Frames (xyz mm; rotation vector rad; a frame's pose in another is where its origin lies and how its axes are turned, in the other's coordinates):
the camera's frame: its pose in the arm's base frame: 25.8 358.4 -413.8 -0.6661 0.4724 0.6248
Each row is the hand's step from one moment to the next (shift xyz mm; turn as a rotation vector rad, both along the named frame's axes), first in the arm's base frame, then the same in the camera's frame.
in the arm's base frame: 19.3 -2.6 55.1 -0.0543 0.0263 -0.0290
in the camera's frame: -19.3 -37.6 40.4 -0.0122 0.0645 -0.0130
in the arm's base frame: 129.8 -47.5 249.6 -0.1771 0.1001 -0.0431
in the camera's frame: -70.2 -220.4 167.0 -0.0645 0.1977 0.0031
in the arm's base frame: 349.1 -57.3 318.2 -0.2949 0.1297 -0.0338
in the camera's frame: 43.8 -400.9 252.5 -0.1436 0.2903 0.0061
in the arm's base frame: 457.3 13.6 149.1 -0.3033 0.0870 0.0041
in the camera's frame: 247.0 -358.0 205.9 -0.1878 0.2536 0.0013
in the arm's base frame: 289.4 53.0 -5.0 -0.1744 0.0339 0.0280
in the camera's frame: 231.0 -157.4 91.9 -0.1290 0.1251 0.0074
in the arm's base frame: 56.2 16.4 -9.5 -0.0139 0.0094 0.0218
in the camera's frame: 52.1 -23.2 16.1 -0.0192 0.0059 0.0188
